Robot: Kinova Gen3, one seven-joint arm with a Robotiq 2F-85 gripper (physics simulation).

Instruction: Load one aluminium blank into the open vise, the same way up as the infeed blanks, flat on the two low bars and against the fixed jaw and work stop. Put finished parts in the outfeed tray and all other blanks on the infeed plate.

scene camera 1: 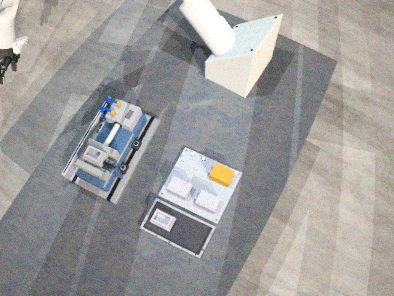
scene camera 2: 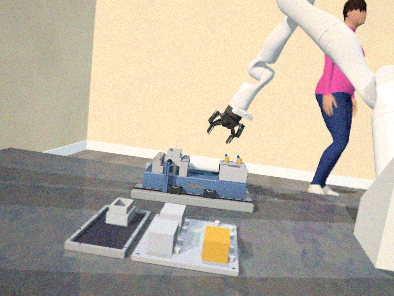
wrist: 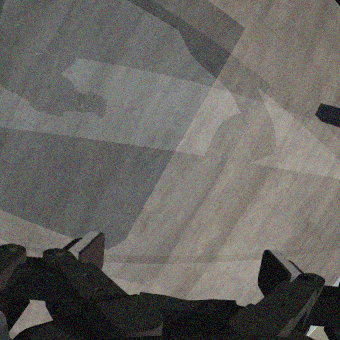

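Note:
My gripper [scene camera 1: 8, 74] [scene camera 2: 220, 136] [wrist: 182, 259] is open and empty, high above the table, beyond the vise in scene camera 2. The blue vise [scene camera 1: 90, 179] [scene camera 2: 227, 190] has a light-grey part [scene camera 1: 94, 155] [scene camera 2: 174, 152] between its jaws, with a pocket showing on top; its underside and the two low bars are hidden. Two plain light-grey blanks [scene camera 1: 179, 188] [scene camera 1: 207, 200] [scene camera 2: 163, 235] [scene camera 2: 173, 213] stand on the infeed plate [scene camera 1: 204, 214] [scene camera 2: 187, 262]. A pocketed part [scene camera 1: 163, 220] [scene camera 2: 120, 212] sits in the outfeed tray [scene camera 1: 172, 246] [scene camera 2: 95, 249], pocket up.
An orange block [scene camera 1: 221, 174] [scene camera 2: 216, 244] stands on the infeed plate, near small pegs. Blue and yellow fittings [scene camera 1: 113, 113] [scene camera 2: 239, 160] rise from the vise's end block. The arm's pale base [scene camera 1: 230, 75] [scene camera 2: 377, 230] stands near the table edge. A person [scene camera 2: 336, 75] stands behind the table.

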